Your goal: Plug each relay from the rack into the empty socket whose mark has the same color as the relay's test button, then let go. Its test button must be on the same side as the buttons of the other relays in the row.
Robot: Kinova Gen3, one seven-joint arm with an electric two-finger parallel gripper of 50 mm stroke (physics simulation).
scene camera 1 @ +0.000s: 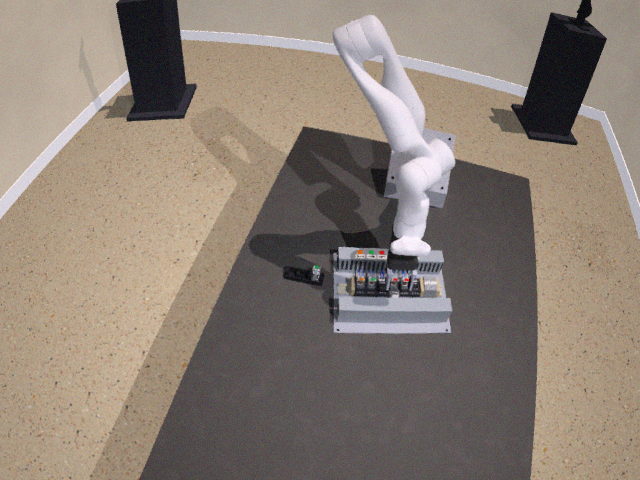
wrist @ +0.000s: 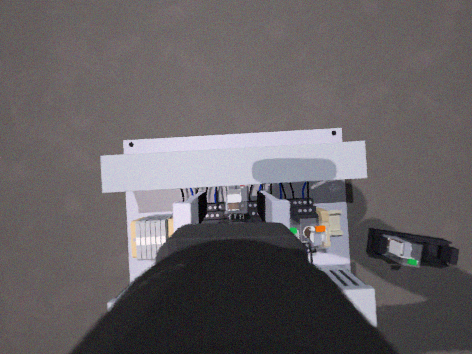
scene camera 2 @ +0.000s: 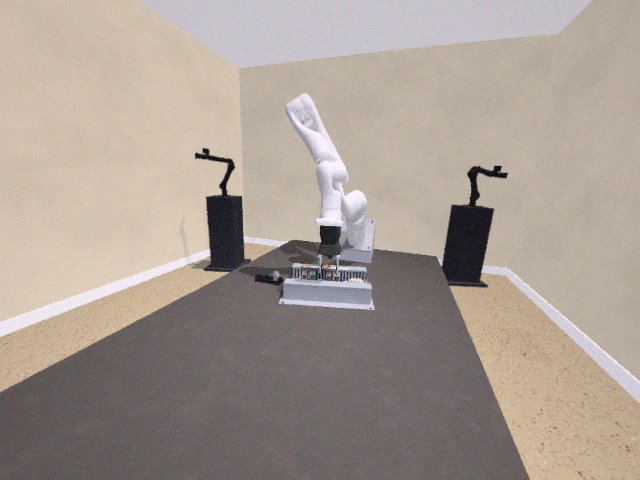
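Pixels of known places: gripper, fingertip midpoint: [scene camera 1: 398, 287] [wrist: 232, 202] [scene camera 2: 328, 273]; arm's base, origin of the base link: [scene camera 2: 356, 239].
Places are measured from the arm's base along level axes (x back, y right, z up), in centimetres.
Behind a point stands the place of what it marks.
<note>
My gripper [scene camera 1: 401, 279] {y 13.8, x -44.1, z -2.4 cm} [scene camera 2: 329, 267] {y 13.8, x -44.1, z -2.4 cm} [wrist: 232, 202] {y 13.8, x -44.1, z -2.4 cm} is open, pointing down over the relay row, its fingers low among the sockets. Between the fingers, apart from both, a loose relay [scene camera 1: 394, 291] {y 14.1, x -42.6, z -6.2 cm} [wrist: 235, 198] {y 14.1, x -44.0, z -6.5 cm} with a red button lies at the front of the row. Relays with orange [scene camera 1: 360, 282] {y 23.3, x -40.7, z -4.8 cm} and green [scene camera 1: 372, 283] {y 20.1, x -40.8, z -5.2 cm} buttons sit at the row's left; two with red buttons [scene camera 1: 394, 281] {y 14.2, x -40.7, z -4.4 cm} [scene camera 1: 406, 282] {y 10.9, x -40.9, z -4.5 cm} sit further right. An empty socket [scene camera 1: 382, 285] {y 16.9, x -39.4, z -7.9 cm} lies between green and red. Another green-button relay [scene camera 1: 315, 272] {y 35.0, x -36.5, z -6.4 cm} [scene camera 2: 276, 274] {y 34.4, x -36.9, z -6.9 cm} [wrist: 404, 249] {y 34.0, x -36.2, z -6.4 cm} stands in the black rack [scene camera 1: 292, 273] {y 41.3, x -33.7, z -10.7 cm}. The gripper hides some marks.
A grey front duct [scene camera 1: 393, 311] {y 15.2, x -49.7, z -5.1 cm} [scene camera 2: 327, 292] {y 14.0, x -49.7, z -7.2 cm} [wrist: 233, 167] {y 14.2, x -47.6, z -4.7 cm} and a slotted rear duct [scene camera 1: 431, 262] {y 2.6, x -33.5, z -5.1 cm} flank the row. Terminal blocks [scene camera 1: 429, 286] {y 4.0, x -40.9, z -6.4 cm} [wrist: 151, 239] {y 3.6, x -39.8, z -6.3 cm} stand at the row's right end in scene camera 1. Dark pedestals [scene camera 2: 224, 232] [scene camera 2: 469, 242] stand far behind.
</note>
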